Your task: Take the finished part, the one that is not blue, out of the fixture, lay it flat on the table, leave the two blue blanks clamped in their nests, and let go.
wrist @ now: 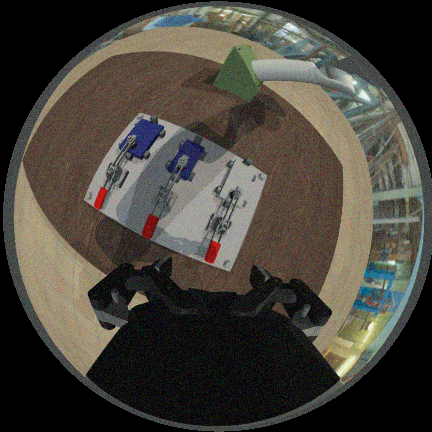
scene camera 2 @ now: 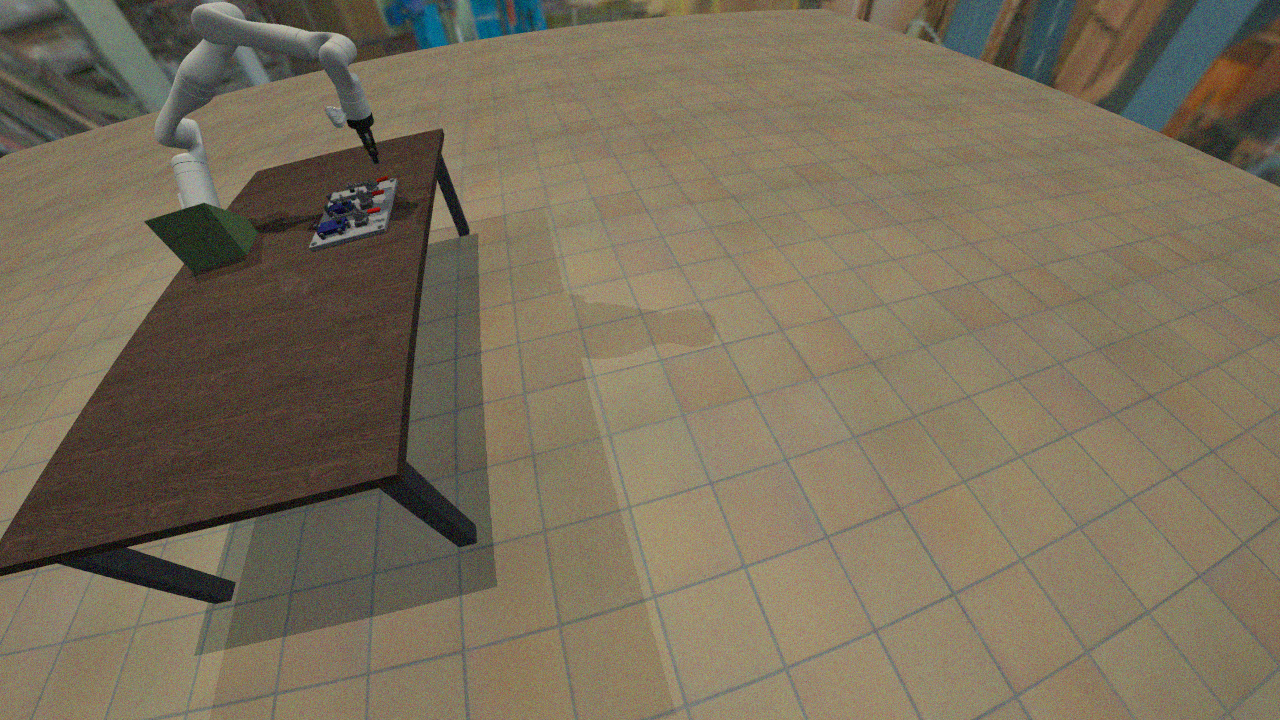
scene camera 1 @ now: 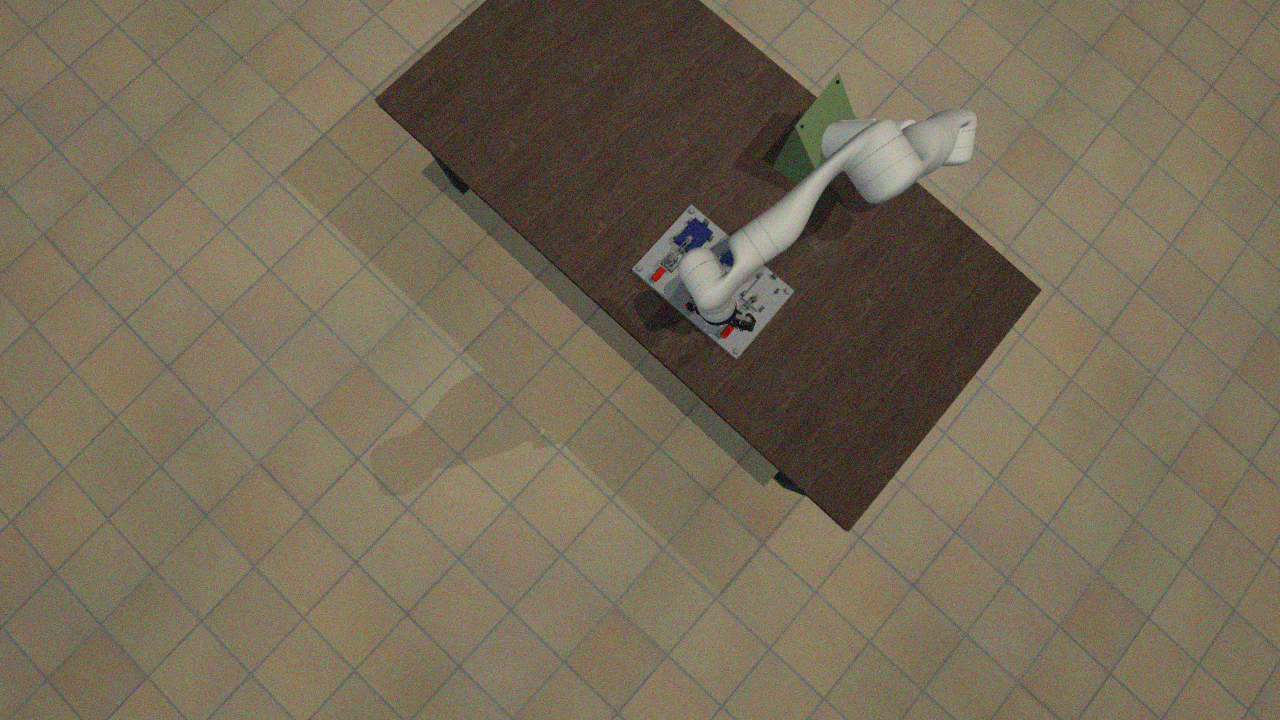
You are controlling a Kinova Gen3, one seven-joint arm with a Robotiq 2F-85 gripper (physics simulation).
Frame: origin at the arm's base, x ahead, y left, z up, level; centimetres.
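Seen in the pictures: gripper, fingertip midpoint: (wrist: 211,269) (scene camera 2: 372,156); arm's base, link origin: (wrist: 256,70) (scene camera 2: 207,220) (scene camera 1: 833,142).
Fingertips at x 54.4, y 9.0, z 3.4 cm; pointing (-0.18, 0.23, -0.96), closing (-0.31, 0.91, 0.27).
Note:
Pixels of each thing's top centre, then the offset from my fingertips to it. Level surfaces: height alone.
- pale fixture plate, top centre: (wrist: 174,180) (scene camera 1: 713,279) (scene camera 2: 355,209) dx -10.0, dy -8.7, dz -12.3 cm
- red handle, top centre: (wrist: 213,251) (scene camera 1: 728,330) dx -1.4, dy +2.4, dz -8.3 cm
- table, surface height: dz -13.8 cm
The pale fixture plate (scene camera 1: 742,345) (scene camera 2: 391,193) (wrist: 185,220) lies on the table. One blue blank (scene camera 1: 693,232) (scene camera 2: 332,227) (wrist: 146,137) sits in the left nest of the wrist view. Another blue blank (scene camera 1: 726,259) (scene camera 2: 339,207) (wrist: 186,159) sits in the middle nest; a clamp arm reaches over each. In the right nest, a pale shape close to the plate's colour shows faintly between pegs; I cannot tell its outline well. Its clamp has a red handle (scene camera 1: 727,331) (wrist: 212,251); whether it presses is unclear. My gripper (scene camera 2: 375,162) (wrist: 211,269) is open and empty, above the plate's handle edge.
A green wedge-shaped block (scene camera 1: 827,120) (scene camera 2: 201,234) (wrist: 237,75) stands on the table (scene camera 1: 572,134) (scene camera 2: 259,358) near the arm's base. Two more red clamp handles (wrist: 100,198) (wrist: 150,226) lie along the plate's near edge. The long table edge runs close beyond them.

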